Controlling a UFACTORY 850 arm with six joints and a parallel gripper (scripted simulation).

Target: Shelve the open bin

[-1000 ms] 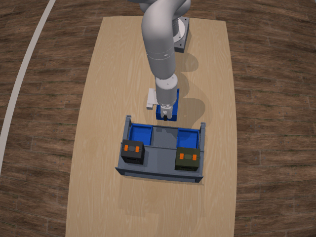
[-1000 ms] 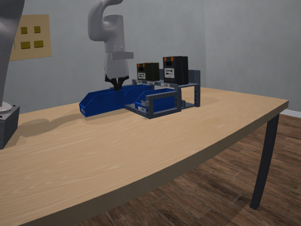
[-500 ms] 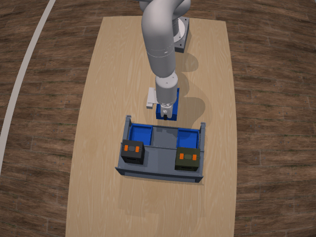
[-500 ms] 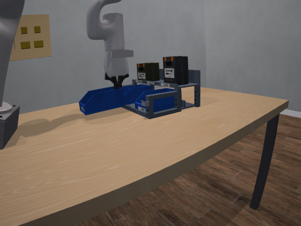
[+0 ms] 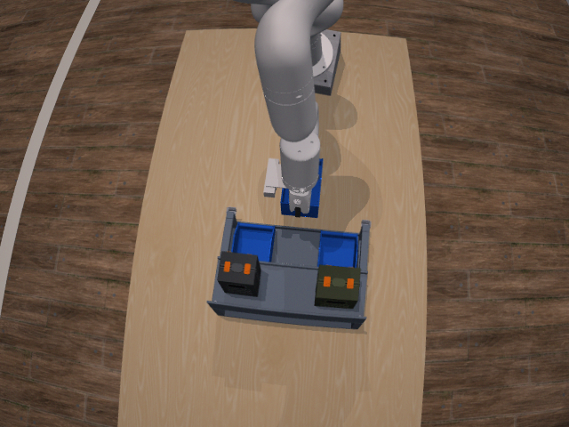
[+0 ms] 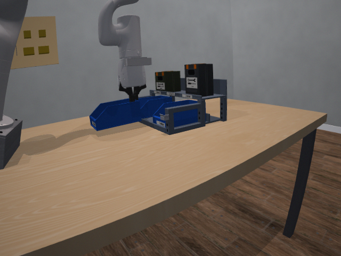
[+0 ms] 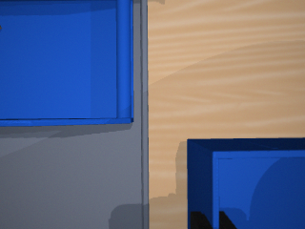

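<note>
Right now the grey shelf is 150 mm ahead of my hand, 30 mm to the right of it and 30 mm below it. Also, from my hand: dark green tool case 240 mm ahead, 70 mm to the left, 50 mm above; black tool case 200 mm ahead, 150 mm to the right, 60 mm above.
</note>
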